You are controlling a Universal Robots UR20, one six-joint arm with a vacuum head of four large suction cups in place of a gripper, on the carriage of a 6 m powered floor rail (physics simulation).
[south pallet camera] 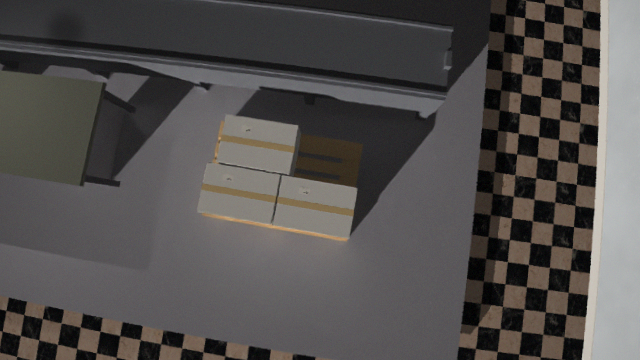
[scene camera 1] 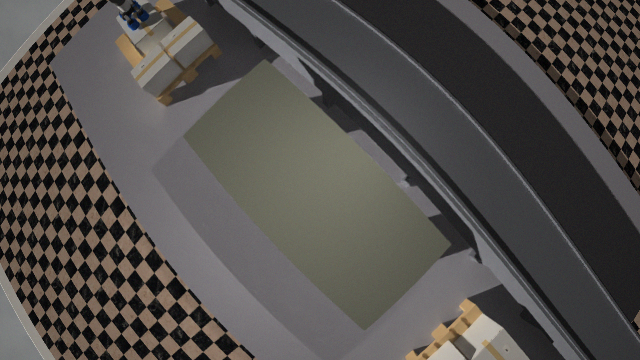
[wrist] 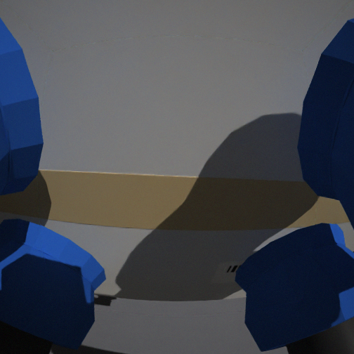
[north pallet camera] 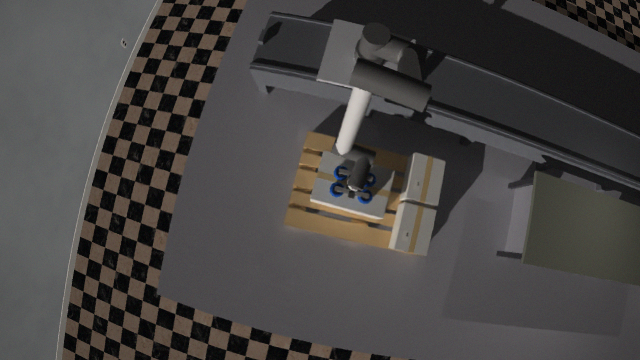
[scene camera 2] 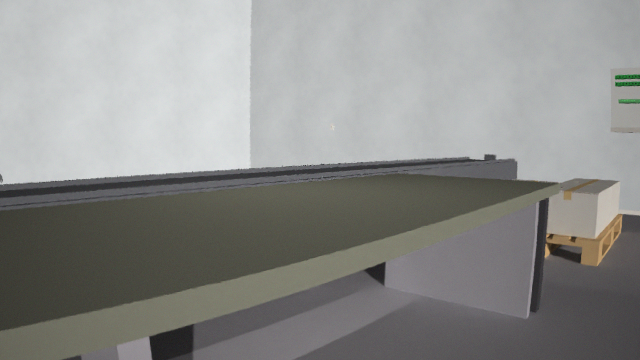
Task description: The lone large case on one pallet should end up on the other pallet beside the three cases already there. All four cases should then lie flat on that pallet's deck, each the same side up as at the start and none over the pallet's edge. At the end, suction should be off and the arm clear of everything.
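Frame: origin at the arm's base, x up, y left, z back, level; metres.
Seen in the pictures: end effector, tool point: (scene camera 1: pixel 135 17).
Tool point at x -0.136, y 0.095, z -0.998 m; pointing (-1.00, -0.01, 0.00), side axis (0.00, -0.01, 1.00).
Note:
Offsets run from my tool point to a thing's top centre. "spot": to the spot under its first point. Level surfaces: height alone.
My suction head (north pallet camera: pixel 352 185) (scene camera 1: pixel 136 16) is over the large taped white case {dx -0.022, dy +0.007, dz +0.011 m} (north pallet camera: pixel 327 194) (scene camera 1: pixel 137 31) (wrist: pixel 165 110) on the north pallet {spot: dx -0.290, dy -0.064, dz -0.366 m} (north pallet camera: pixel 330 231) (scene camera 1: pixel 129 51). Its four blue cups are close above the case top; the wrist view does not show clearly whether they touch it. The case lies flat, and nothing shows it lifted. On the south pallet (south pallet camera: pixel 332 162), three large taped cases lie flat: one at the rear left (south pallet camera: pixel 257 154), one at the front left (south pallet camera: pixel 237 201) and one at the front right (south pallet camera: pixel 315 222). Bare deck shows at the rear right.
Two smaller cases {dx -0.075, dy +0.575, dz +0.201 m} (north pallet camera: pixel 424 175) {dx -0.080, dy +0.575, dz -0.206 m} (north pallet camera: pixel 412 225) stand in a row on the north pallet, right of the large case. The rail (north pallet camera: pixel 480 95) (south pallet camera: pixel 300 45) runs behind both pallets. A green table {dx +0.096 m} (scene camera 1: pixel 320 195) (scene camera 2: pixel 300 210) stands between the pallets, in front of the rail.

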